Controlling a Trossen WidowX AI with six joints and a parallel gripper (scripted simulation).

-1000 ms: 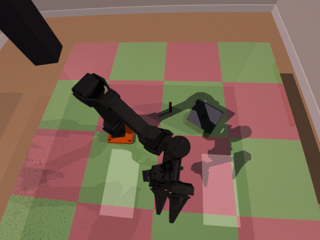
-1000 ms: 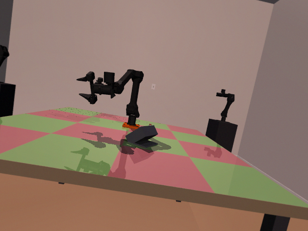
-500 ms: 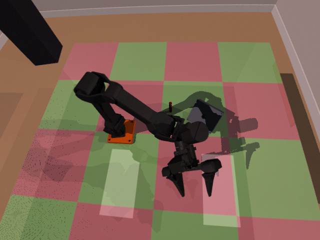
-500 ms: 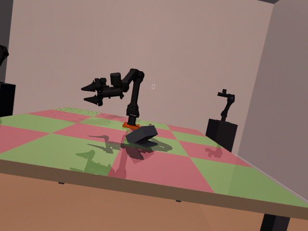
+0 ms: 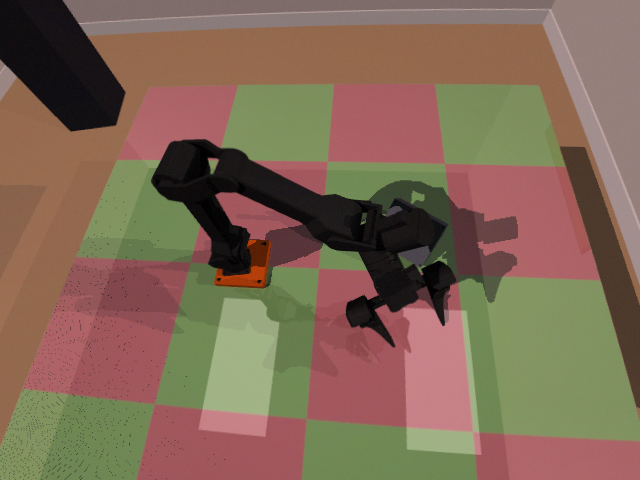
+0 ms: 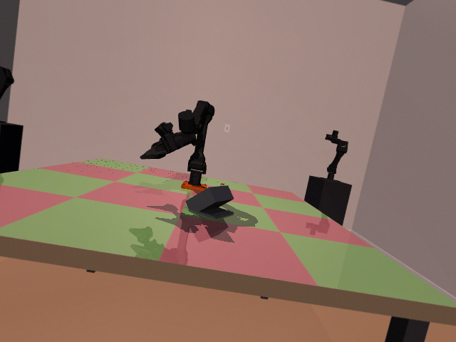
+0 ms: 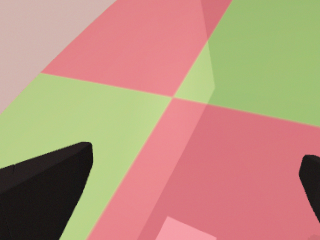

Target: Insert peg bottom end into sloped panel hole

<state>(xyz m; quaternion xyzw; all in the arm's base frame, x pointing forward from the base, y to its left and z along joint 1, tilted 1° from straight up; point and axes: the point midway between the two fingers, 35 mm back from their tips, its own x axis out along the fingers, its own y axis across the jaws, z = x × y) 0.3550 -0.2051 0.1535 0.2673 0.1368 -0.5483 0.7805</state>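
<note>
Now: gripper tip 10 cm past the dark red peg, 32 cm to the right of it and 9 cm above it. Also, from my gripper tip: grey sloped panel: 5 cm ahead, 26 cm to the left, 11 cm below.
</note>
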